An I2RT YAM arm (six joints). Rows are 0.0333 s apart.
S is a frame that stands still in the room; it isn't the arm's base.
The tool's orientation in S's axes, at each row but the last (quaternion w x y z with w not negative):
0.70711 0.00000 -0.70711 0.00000
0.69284 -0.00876 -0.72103 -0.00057
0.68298 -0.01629 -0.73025 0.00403
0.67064 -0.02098 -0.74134 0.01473
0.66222 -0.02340 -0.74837 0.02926
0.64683 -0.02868 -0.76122 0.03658
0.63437 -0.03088 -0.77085 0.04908
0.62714 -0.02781 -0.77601 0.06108
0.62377 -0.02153 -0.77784 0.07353
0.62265 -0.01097 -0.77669 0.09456
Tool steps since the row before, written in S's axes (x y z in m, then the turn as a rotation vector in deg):
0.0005 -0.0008 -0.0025 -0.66 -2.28 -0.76
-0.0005 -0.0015 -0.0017 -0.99 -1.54 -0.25
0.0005 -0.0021 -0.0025 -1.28 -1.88 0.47
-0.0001 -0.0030 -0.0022 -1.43 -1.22 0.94
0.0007 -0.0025 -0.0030 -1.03 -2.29 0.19
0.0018 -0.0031 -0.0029 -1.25 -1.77 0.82
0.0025 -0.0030 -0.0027 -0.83 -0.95 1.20
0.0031 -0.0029 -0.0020 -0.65 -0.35 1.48
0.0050 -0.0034 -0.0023 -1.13 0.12 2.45
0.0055 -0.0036 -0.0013 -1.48 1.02 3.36
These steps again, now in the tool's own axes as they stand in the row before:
-0.0025 -0.0008 -0.0005 -0.76 -2.28 0.66
-0.0017 -0.0015 0.0005 -0.23 -1.55 0.98
-0.0026 -0.0020 -0.0004 0.50 -1.92 1.21
-0.0023 -0.0029 0.0003 1.01 -1.28 1.32
-0.0032 -0.0023 -0.0003 0.14 -2.29 1.03
-0.0034 -0.0028 -0.0013 0.85 -1.83 1.13
-0.0034 -0.0027 -0.0018 1.23 -1.07 0.62
-0.0029 -0.0027 -0.0024 1.53 -0.52 0.35
-0.0038 -0.0033 -0.0041 2.63 -0.16 0.57
-0.0030 -0.0039 -0.0046 3.71 0.61 0.60

